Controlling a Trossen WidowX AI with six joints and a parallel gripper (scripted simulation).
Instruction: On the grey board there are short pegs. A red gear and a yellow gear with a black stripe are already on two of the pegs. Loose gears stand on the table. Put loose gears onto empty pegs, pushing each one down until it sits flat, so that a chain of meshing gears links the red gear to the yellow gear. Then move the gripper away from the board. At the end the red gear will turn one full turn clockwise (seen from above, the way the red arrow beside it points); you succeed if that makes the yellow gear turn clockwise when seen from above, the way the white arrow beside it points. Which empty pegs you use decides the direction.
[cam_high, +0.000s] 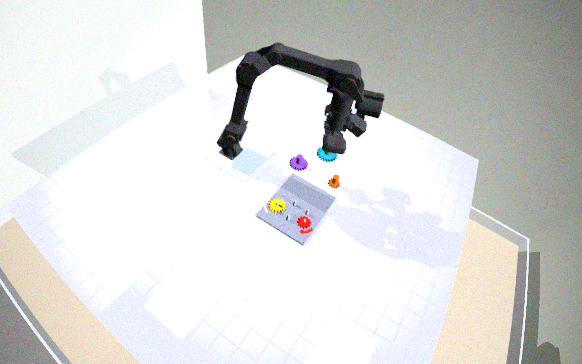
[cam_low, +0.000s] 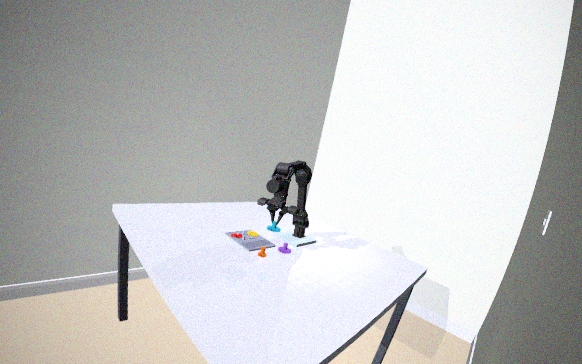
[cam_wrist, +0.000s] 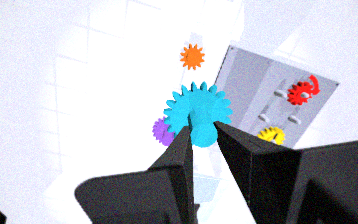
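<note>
Right now the red gear is 19 cm to the right of my gripper tip, 13 cm below it and 5 cm ahead of it. Round my gripper tip: purple gear (13 cm below, 9 cm behind, 1 cm to the left); orange gear (13 cm below, 5 cm ahead, 1 cm to the left); cyan gear (1 cm below).
</note>
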